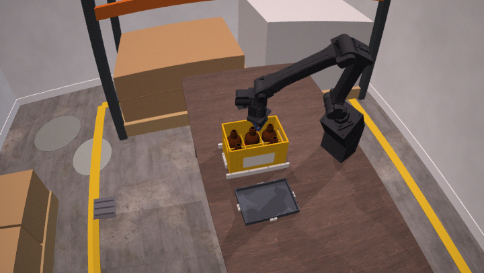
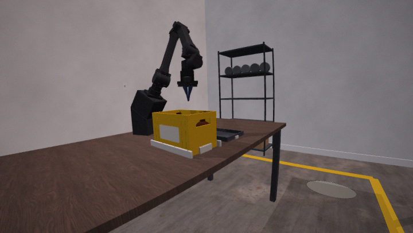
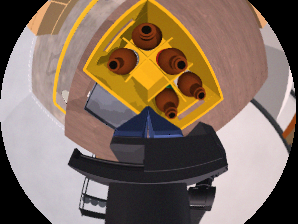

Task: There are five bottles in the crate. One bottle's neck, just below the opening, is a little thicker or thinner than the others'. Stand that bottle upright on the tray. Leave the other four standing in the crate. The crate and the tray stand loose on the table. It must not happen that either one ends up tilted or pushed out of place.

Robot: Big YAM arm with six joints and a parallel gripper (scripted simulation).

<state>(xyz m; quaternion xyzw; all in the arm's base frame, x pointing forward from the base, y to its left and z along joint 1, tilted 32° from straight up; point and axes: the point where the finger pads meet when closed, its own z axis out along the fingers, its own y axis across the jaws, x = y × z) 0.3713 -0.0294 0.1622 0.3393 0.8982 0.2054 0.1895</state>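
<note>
The glass bottle lies 150 mm below my hand, 90 mm ahead of it and 20 mm to the left of it. Round my hand: dark tray 230 mm to the left, 220 mm below, 20 mm behind; yellow crate 150 mm below, 40 mm to the right, 10 mm ahead.
</note>
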